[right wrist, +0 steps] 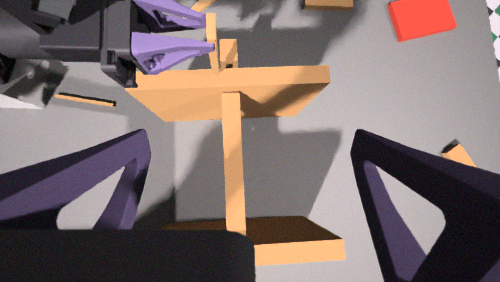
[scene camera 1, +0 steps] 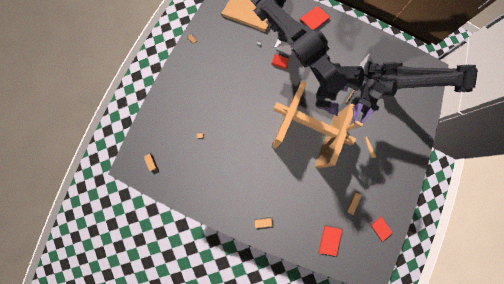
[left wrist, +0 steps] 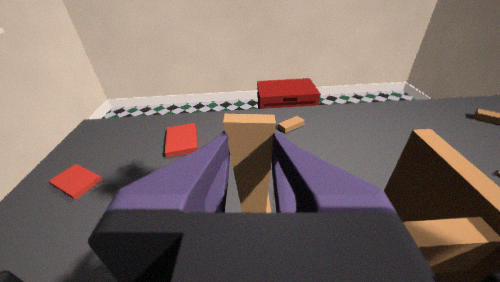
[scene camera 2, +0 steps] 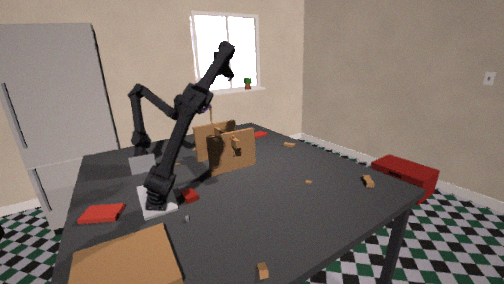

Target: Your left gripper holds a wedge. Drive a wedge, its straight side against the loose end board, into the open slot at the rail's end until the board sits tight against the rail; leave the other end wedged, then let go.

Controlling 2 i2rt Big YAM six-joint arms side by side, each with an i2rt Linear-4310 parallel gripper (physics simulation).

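Places are measured from the left arm's base along level axes (x ahead, y left, z up), in metres.
Pixels of known places: left gripper, fingertip midpoint: (right wrist: 214, 34) (scene camera 1: 357, 124) (left wrist: 250, 140) (scene camera 2: 210, 106); right gripper, fingertip midpoint: (right wrist: 250, 141) (scene camera 1: 340, 102) (scene camera 2: 219, 83); left arm's base, link origin: (scene camera 1: 369, 71); right arm's base, link origin: (scene camera 2: 157, 197).
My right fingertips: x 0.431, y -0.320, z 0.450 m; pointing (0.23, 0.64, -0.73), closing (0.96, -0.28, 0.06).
Observation:
For each thing: its top centre in the pictures, then the offset to it from my right fingertips. "spot": a spot on its surface instead. Level surfaces: height alone.
- light wooden wedge, top centre: (left wrist: 240, 118) (right wrist: 209, 21) (scene camera 2: 209, 103) 0.007 m ahead, 0.139 m left, 0.137 m down
- loose end board, top centre: (right wrist: 229, 77) (scene camera 1: 343, 133) (scene camera 2: 214, 123) 0.022 m ahead, 0.127 m left, 0.275 m down
- rail's protruding slotted end, surface spot: (right wrist: 229, 49) spot: 0.037 m ahead, 0.182 m left, 0.305 m down
- rail, top centre: (left wrist: 386, 235) (right wrist: 233, 165) (scene camera 1: 316, 122) (scene camera 2: 222, 130) 0.008 m back, 0.001 m left, 0.295 m down
- dark table, surface height: 0.514 m down
My left gripper (scene camera 1: 362, 116) (left wrist: 250, 140) (right wrist: 214, 34) is shut on a light wooden wedge (left wrist: 250, 145) (right wrist: 212, 37) (scene camera 2: 211, 116). The wedge's narrow end points down near the top edge of the loose end board (right wrist: 270, 77) (scene camera 2: 200, 146), beside the rail's protruding slotted end (right wrist: 229, 49). Whether its tip is inside the slot is hard to tell. The rail (right wrist: 233, 160) (scene camera 1: 315, 122) runs to the other end board (scene camera 2: 245, 152) (scene camera 1: 282, 131), where a wedge (scene camera 2: 235, 143) sits on the outer side. My right gripper (right wrist: 250, 141) (scene camera 1: 327, 107) is open and empty above the rail.
Wooden strips lie near the loose board, one (scene camera 1: 370, 147) to its right and another (right wrist: 85, 99) at the left of the right wrist view. Several wooden blocks (scene camera 1: 354, 203) (scene camera 1: 263, 223) and red blocks (scene camera 1: 330, 240) (scene camera 1: 382, 229) lie on the dark table (scene camera 1: 225, 180).

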